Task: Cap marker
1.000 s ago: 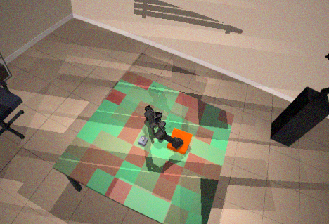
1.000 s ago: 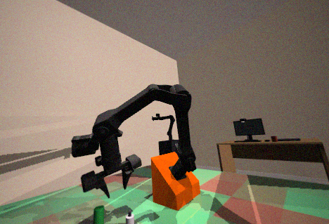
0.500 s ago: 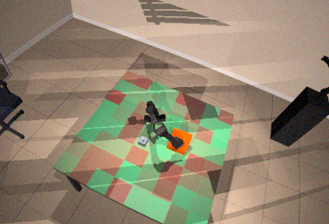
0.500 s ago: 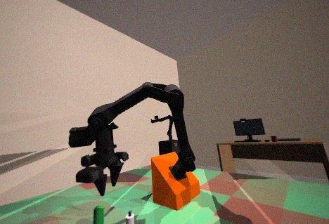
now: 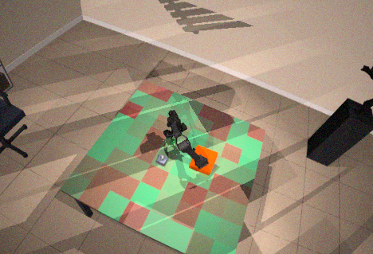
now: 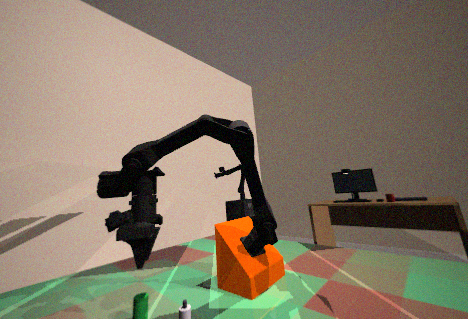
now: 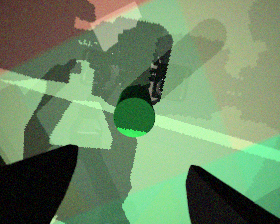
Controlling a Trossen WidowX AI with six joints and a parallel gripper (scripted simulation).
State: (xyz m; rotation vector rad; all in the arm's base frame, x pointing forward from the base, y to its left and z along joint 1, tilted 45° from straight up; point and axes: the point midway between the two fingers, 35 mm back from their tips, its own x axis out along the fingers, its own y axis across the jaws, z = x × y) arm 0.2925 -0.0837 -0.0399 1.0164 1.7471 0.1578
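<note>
My gripper tip is 9 cm above the green cap.
</note>
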